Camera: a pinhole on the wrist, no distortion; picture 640 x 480 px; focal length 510.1 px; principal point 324.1 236.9 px. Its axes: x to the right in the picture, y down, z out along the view. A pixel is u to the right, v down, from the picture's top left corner.
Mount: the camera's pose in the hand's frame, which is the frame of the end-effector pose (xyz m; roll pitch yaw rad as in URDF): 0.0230 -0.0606 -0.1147 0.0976 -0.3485 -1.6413
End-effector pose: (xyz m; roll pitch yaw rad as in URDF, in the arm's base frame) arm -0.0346 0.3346 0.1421 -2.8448 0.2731 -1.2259
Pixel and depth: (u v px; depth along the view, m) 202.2 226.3 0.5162
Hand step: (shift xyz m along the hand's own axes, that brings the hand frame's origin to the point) -0.0173 0.2340 0.3251
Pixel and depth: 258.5 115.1 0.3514
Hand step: -0.0832 0.1064 0.1909
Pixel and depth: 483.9 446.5 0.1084
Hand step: 0.0571 -0.0566 0.0024
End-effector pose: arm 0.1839 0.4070 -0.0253 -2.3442 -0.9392 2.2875
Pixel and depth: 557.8 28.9 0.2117
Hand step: -0.0848 -0.0751 0.1085
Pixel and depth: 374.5 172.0 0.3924
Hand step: -0.0580 0.0406 0.2610
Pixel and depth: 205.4 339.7 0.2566
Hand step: 0.0596 0.0822 0.1097
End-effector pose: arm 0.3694 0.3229 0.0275 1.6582 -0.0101 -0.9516
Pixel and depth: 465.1 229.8 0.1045
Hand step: 0.0120 -0.0515 -0.0072
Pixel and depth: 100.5 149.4 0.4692
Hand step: -0.0778 0.2975 0.2466
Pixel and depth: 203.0 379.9 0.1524
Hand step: 0.0567 0.0245 0.0194
